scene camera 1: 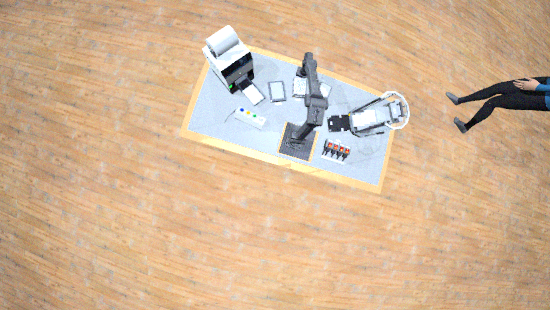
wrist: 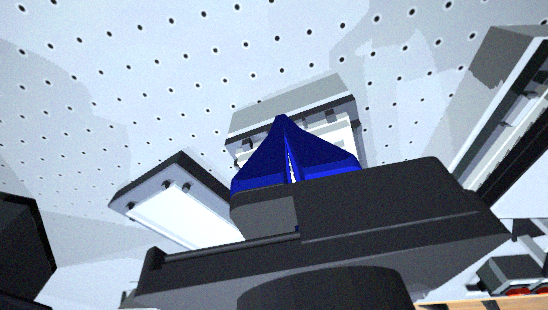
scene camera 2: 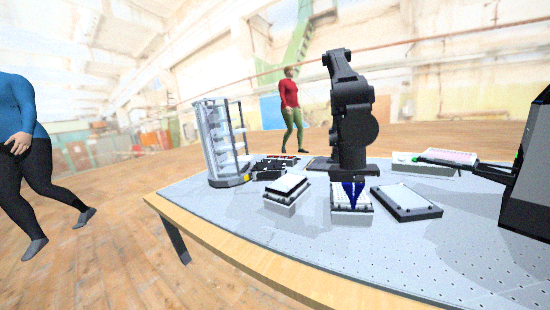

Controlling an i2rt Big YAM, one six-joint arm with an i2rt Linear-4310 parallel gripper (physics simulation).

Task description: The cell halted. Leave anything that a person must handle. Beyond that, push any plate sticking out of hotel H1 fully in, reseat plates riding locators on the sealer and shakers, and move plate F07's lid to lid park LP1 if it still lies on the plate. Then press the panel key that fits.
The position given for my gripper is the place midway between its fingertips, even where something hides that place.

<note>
My gripper (scene camera 2: 353, 208) is shut and holds nothing. Also in view: a lidded plate (wrist: 508, 191). Further things: a plate sealer (scene camera 2: 523, 187).
My gripper shows as well in the wrist view (wrist: 281, 122). The plate sealer also shows in scene camera 1 (scene camera 1: 238, 76) and in the wrist view (wrist: 32, 270).
</note>
